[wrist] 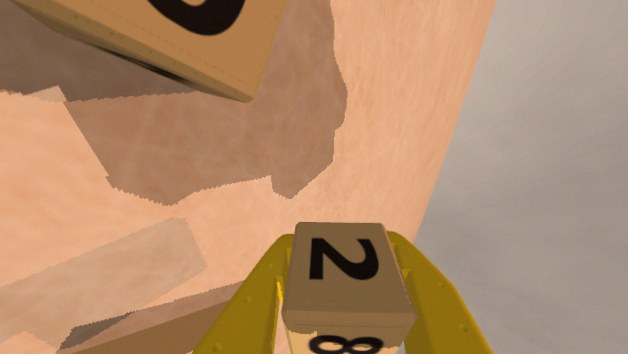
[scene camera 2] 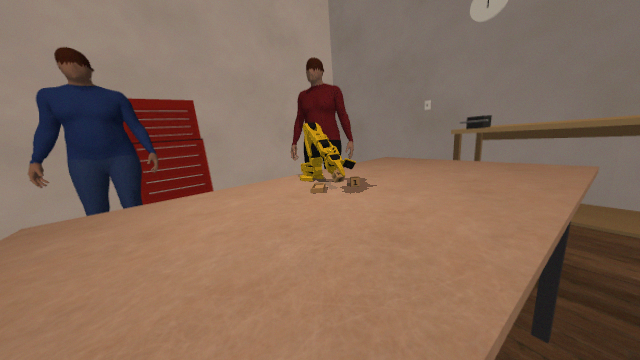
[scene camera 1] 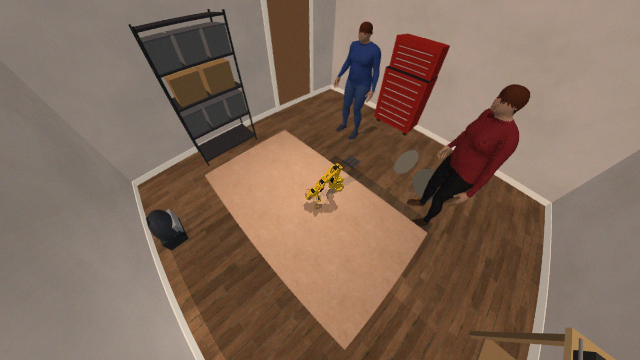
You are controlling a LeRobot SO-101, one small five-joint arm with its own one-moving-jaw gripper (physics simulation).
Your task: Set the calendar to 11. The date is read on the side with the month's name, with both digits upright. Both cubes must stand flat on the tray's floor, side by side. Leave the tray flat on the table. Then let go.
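My gripper point(wrist: 347, 280) point(scene camera 2: 340, 177) is shut on a wooden cube point(wrist: 345, 295), its two yellow jaws pressing on the cube's sides. In the wrist view the held cube shows a sideways 2 and, below it, part of an 8. A second wooden cube point(wrist: 240, 55) point(scene camera 2: 355, 182) stands on the table; it shows a 1 in scene camera 2 and part of a 0 at the wrist view's top left. The wooden tray point(scene camera 2: 319, 188) point(wrist: 170, 327) lies left of both cubes in scene camera 2; part of its wall shows at the wrist view's lower left. The month's name cannot be read.
The yellow arm point(scene camera 1: 331, 176) point(scene camera 2: 320, 150) stands near one long edge of the table point(scene camera 1: 330, 280) point(scene camera 2: 300, 260). Its shadow falls around the free cube. Two people point(scene camera 1: 362, 67) point(scene camera 1: 485, 142) stand beyond that edge, near a red tool cabinet point(scene camera 1: 410, 82).
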